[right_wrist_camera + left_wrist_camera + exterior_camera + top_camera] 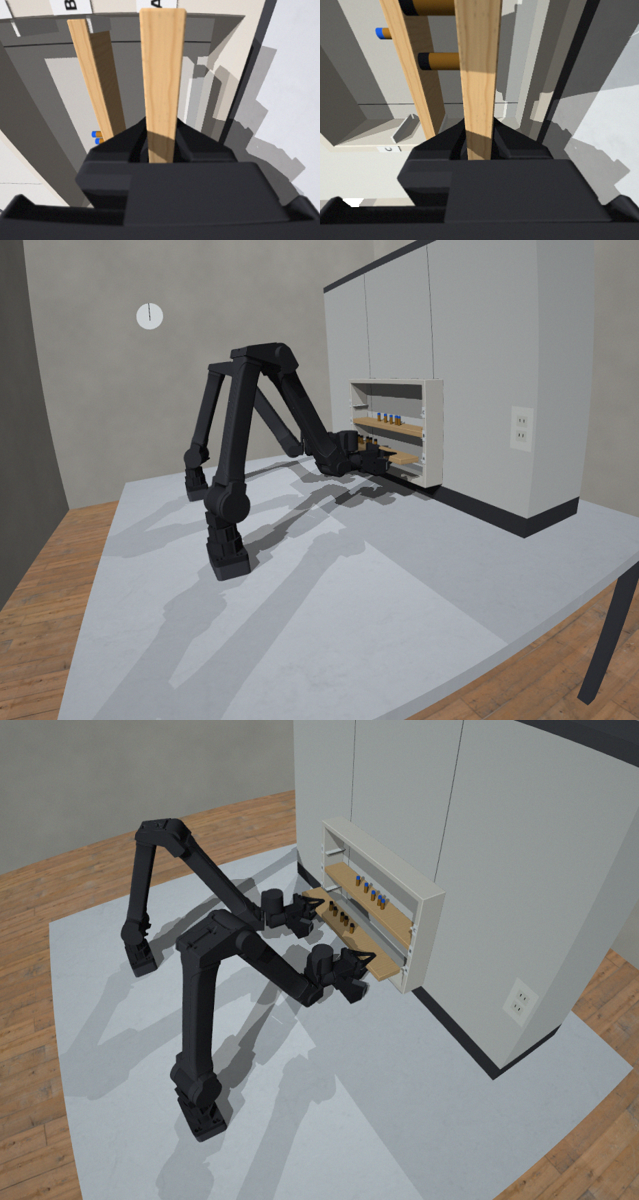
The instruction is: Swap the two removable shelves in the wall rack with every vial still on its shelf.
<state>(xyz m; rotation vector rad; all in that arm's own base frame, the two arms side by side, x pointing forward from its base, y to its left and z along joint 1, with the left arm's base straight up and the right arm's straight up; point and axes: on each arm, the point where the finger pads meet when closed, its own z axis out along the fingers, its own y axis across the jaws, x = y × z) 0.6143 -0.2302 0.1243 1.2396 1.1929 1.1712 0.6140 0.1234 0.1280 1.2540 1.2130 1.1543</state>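
Now: the wall rack 10 cm ahead of my right hand, 15 cm to the left of it and 8 cm above it. Also, from my right hand: wall 29 cm ahead, 14 cm to the left, 28 cm above.
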